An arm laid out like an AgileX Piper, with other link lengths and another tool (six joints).
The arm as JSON. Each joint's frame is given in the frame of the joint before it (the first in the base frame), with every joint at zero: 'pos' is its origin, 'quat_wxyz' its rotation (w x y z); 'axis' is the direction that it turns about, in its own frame. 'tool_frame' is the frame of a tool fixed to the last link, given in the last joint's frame.
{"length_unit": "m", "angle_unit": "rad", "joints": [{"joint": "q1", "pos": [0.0, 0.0, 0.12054], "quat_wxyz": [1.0, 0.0, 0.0, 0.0], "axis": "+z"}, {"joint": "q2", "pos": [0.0, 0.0, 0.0], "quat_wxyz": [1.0, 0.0, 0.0, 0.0], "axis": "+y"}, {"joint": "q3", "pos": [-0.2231, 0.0, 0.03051], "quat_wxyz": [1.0, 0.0, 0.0, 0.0], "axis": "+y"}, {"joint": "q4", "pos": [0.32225, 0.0, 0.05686], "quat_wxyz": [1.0, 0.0, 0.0, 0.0], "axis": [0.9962, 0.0, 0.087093]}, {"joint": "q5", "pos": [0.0, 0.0, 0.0], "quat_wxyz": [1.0, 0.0, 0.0, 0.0], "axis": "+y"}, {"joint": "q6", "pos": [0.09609, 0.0, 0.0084], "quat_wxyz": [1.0, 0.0, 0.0, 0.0], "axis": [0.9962, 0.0, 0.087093]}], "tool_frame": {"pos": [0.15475, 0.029, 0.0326], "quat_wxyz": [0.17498, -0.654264, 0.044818, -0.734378]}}
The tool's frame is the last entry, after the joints.
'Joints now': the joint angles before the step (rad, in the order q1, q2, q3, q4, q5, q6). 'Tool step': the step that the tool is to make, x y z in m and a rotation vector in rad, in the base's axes. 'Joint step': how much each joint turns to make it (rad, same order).
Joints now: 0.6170, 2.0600, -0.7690, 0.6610, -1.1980, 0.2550
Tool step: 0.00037, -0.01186, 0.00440, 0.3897, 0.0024, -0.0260
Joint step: 0.0000, 0.0000, 0.0000, -0.0040, 0.0000, 0.3920
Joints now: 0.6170, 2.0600, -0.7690, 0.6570, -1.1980, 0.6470
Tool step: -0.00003, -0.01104, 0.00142, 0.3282, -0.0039, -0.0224
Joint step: 0.0000, 0.0000, 0.0000, -0.0030, -0.0070, 0.3300
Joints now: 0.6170, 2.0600, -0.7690, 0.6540, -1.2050, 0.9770
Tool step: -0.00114, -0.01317, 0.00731, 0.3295, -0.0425, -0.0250
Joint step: 0.0000, 0.0000, 0.0000, 0.0000, -0.0461, 0.3300
